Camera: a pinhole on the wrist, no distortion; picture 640 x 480 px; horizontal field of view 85.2 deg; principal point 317.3 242.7 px. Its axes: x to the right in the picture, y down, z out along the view. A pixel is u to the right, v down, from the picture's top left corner.
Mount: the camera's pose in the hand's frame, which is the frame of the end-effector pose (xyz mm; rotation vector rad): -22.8 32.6 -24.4 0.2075 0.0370 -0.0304
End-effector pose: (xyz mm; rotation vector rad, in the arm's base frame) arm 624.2 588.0 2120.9 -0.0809 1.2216 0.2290
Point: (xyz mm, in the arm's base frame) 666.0 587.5 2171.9
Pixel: 261.8 153.4
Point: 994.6 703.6 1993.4
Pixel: 581.4 314.7
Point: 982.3 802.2 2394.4
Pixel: 230.3 404.7
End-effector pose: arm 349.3 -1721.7 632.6 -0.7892 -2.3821 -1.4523
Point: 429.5 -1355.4 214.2
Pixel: 232.8 208.8
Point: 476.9 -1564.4 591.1
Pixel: 194.6 446.5
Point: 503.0 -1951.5 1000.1
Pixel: behind the camera
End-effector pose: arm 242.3 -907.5 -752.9 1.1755 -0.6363 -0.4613
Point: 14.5 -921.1 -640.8
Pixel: 94.8 434.8
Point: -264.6 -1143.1 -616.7
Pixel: 192.1 323.1
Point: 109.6 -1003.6 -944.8
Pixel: outside the picture
